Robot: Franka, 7 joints.
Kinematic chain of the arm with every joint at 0, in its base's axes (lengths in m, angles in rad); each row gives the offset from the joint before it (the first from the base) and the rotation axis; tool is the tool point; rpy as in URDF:
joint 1: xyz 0 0 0.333 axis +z
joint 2: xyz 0 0 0 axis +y
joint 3: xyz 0 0 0.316 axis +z
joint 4: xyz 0.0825 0 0 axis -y
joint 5: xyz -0.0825 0 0.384 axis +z
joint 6: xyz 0 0 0 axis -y
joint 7: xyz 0.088 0 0 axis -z
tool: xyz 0 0 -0.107 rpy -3.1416 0 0
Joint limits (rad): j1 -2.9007..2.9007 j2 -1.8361..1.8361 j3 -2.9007..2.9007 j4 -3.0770..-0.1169 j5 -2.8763..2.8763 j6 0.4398..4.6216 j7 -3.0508..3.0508
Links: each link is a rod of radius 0.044 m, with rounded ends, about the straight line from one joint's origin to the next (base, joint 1, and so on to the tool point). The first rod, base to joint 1, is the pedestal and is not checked.
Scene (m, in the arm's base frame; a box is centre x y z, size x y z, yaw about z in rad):
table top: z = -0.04
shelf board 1: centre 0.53 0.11 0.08 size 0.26 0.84 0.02 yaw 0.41
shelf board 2: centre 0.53 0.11 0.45 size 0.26 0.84 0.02 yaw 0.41
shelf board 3: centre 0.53 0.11 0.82 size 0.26 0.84 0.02 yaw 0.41
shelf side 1: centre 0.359 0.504 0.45 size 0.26 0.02 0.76 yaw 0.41
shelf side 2: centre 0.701 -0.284 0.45 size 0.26 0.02 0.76 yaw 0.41
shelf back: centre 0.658 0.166 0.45 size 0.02 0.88 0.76 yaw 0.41
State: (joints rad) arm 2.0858 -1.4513 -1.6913 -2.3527 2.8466 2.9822 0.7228
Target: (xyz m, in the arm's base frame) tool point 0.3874 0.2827 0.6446
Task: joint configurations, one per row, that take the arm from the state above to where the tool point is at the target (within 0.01 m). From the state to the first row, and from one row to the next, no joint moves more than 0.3 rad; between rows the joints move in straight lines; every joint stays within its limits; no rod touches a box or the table.
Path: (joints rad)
1: 1.9139 -1.4109 -1.6849 -2.5777 2.8614 3.1938 0.7228
2: 1.7420 -1.3705 -1.6785 -2.8026 2.8763 3.4053 0.7228
3: 1.8366 -1.4155 -1.4232 -2.7137 2.8763 3.3106 0.7228
4: 1.9313 -1.4604 -1.1679 -2.6248 2.8763 3.2159 0.7228
5: 2.0259 -1.5054 -0.9126 -2.5359 2.8763 3.1212 0.7228
6: 2.1205 -1.5504 -0.6573 -2.4470 2.8763 3.0266 0.7228
7: 2.1954 -1.4179 -0.8308 -2.2402 2.8763 2.9138 0.7228
8: 2.2703 -1.2854 -1.0042 -2.0335 2.8763 2.8010 0.7228

